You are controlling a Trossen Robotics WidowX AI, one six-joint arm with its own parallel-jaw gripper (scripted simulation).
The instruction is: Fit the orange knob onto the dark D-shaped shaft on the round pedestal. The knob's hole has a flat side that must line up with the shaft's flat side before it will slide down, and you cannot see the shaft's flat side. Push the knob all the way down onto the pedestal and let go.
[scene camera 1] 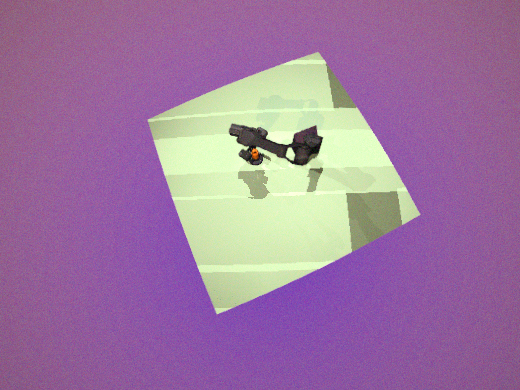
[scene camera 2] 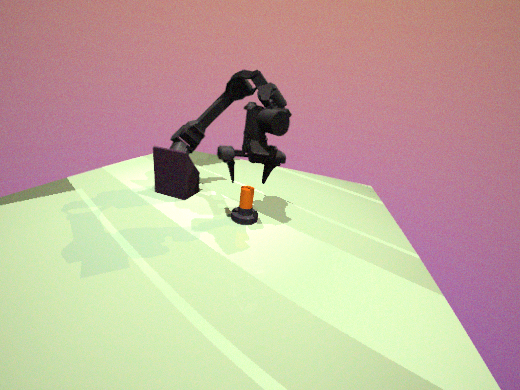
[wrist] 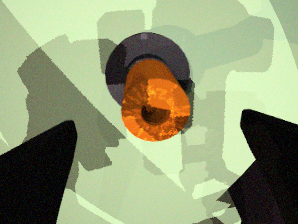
Observation:
The gripper (scene camera 2: 248,183) is open and holds nothing. Further things: an orange knob (wrist: 155,107) and a dark round pedestal (wrist: 143,46).
The gripper also shows in the wrist view (wrist: 161,123).

